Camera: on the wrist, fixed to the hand. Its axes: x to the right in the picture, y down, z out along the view.
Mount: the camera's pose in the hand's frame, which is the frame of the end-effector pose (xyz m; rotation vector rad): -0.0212 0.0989 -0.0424 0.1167 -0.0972 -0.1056
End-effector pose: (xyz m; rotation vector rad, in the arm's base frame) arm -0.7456 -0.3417 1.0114 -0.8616 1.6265 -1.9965
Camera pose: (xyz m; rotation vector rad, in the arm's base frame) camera -0.7656 -0.3197 0.9058 -1.0022 1.4235 -2.0635
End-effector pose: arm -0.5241 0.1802 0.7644 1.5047 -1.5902 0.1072
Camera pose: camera -0.5867 0.2469 0.8249 1.7041 -1.6005 0.0690
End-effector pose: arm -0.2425 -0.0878 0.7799 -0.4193 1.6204 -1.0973
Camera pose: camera -0.2476 -0.0029 0.7106 -0.4780 1.4548 -1.2256
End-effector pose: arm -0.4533 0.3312 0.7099 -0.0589 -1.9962 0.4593
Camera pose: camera -0.4221 0.4301 0.6741 0.1434 -2.0520 0.5178
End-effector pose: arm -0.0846 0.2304 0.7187 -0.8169 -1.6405 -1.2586
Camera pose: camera 0.0219 0.2164 0.7406 -0.7379 -1.8379 -1.1986
